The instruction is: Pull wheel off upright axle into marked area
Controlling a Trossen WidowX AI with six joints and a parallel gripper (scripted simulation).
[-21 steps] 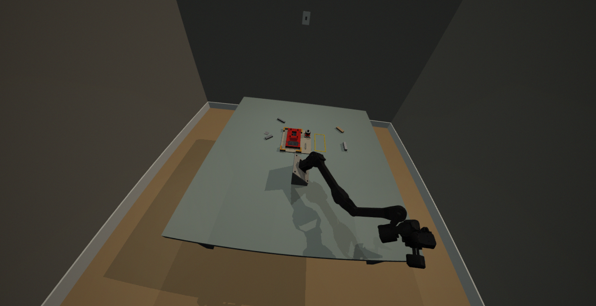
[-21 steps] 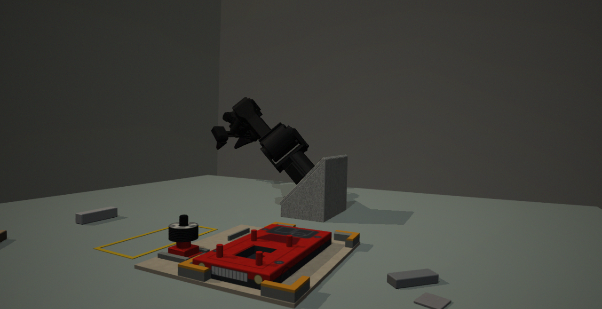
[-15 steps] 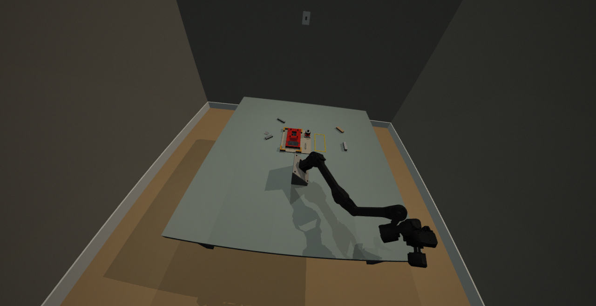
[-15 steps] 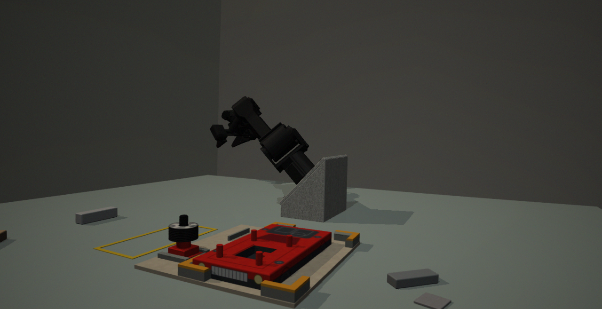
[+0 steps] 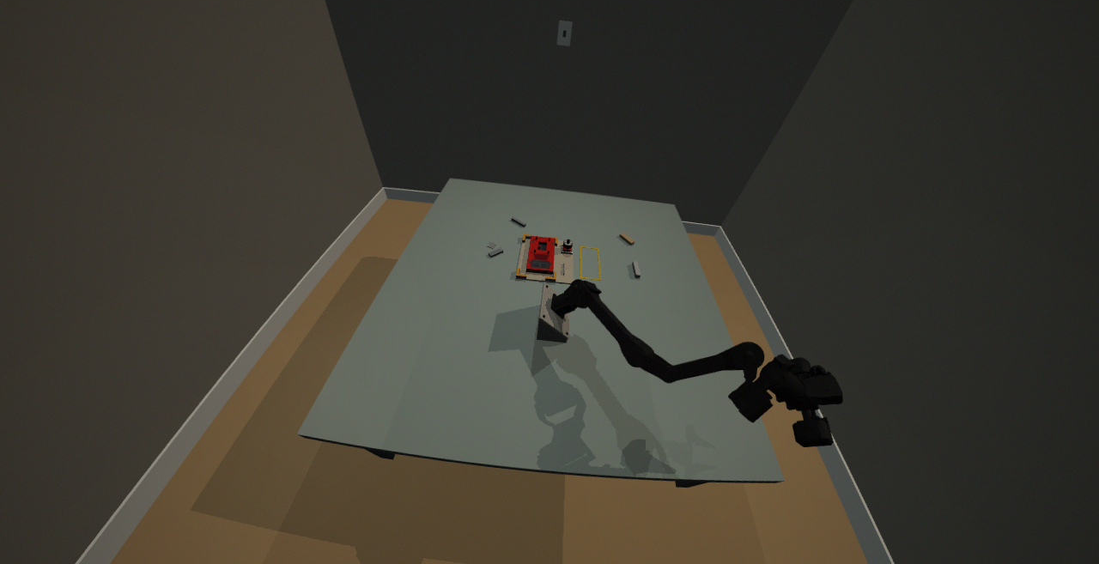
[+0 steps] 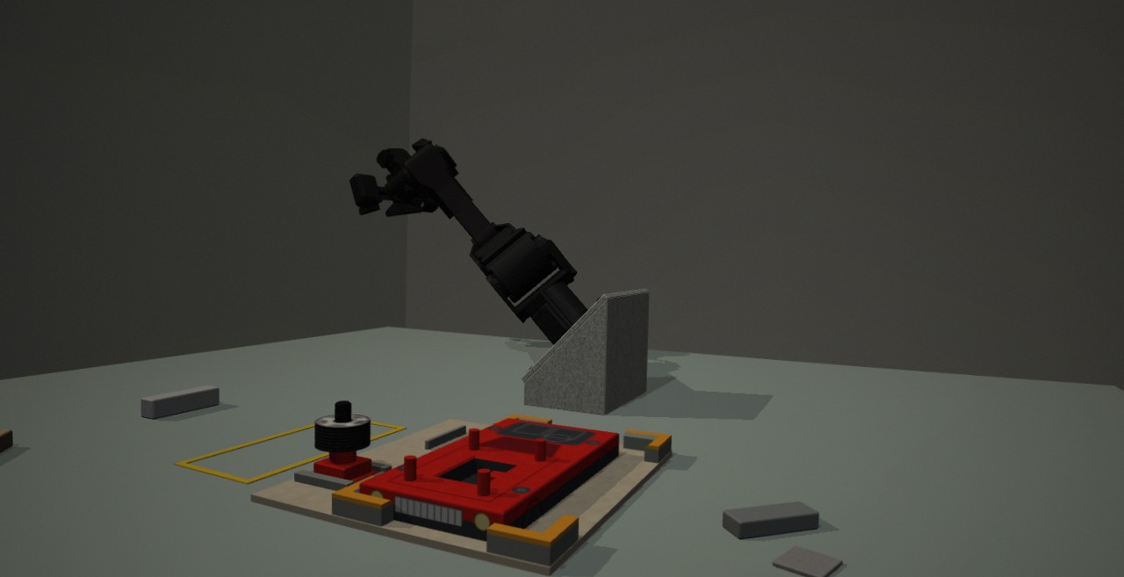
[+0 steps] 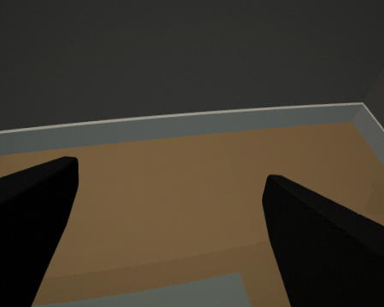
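Right now my gripper tip is 66 cm short of the black wheel, 63 cm to the right of it and 20 cm above it. Also, from my gripper tip: black upright axle (67 cm ahead, 63 cm to the left, 21 cm below).
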